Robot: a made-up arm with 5 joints. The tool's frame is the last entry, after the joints.
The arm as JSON. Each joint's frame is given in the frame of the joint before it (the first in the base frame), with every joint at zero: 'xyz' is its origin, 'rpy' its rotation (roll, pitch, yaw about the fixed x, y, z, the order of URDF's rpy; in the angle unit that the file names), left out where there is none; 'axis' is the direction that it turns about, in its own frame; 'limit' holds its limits. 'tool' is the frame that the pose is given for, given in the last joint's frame.
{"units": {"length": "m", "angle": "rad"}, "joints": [
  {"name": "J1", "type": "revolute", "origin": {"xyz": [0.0, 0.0, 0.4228]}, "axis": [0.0, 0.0, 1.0], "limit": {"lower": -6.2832, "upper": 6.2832}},
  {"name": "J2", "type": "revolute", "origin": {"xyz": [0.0, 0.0, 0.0]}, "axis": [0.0, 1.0, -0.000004], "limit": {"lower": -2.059, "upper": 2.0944}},
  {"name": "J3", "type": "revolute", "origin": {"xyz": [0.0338, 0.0, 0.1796]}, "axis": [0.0, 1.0, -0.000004], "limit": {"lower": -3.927, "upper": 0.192}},
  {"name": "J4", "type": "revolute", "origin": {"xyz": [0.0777, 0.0, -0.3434]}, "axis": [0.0, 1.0, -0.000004], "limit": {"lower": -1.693, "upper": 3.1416}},
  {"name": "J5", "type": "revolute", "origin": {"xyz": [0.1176, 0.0, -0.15]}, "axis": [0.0, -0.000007, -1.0], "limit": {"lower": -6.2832, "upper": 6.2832}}
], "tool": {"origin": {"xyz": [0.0, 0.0, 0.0], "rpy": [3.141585, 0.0, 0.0]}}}
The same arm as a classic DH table. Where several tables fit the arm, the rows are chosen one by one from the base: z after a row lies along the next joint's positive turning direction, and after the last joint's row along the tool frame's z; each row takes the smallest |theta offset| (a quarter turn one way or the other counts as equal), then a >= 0, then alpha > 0; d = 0 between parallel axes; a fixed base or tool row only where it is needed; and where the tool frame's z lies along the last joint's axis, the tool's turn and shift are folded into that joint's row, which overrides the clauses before.
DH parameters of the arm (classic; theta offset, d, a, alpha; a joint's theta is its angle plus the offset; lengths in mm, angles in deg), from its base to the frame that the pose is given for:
J1: 0 422.8 0 -90
J2: -79.34 0 182.8 0
J3: -23.41 0 -352.1 0
J4: -77.25 0 -117.6 90
J5: 180 150 0 0
Joint limits (deg, base to tool): -360..360 -117.97..120 -225..11 -97..180 -360..360

